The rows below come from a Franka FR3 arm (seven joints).
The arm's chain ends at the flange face. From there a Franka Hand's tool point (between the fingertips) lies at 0.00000 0.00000 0.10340 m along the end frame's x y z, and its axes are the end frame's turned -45 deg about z.
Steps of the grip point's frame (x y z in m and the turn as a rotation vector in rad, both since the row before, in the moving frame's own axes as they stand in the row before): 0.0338, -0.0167, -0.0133, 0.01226, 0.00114, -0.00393; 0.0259, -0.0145, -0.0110, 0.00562, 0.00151, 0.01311
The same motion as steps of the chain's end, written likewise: 0.0129, -0.0347, -0.0133, 0.00948, -0.00786, -0.00393; 0.0084, -0.0280, -0.0110, 0.00504, -0.00291, 0.01311
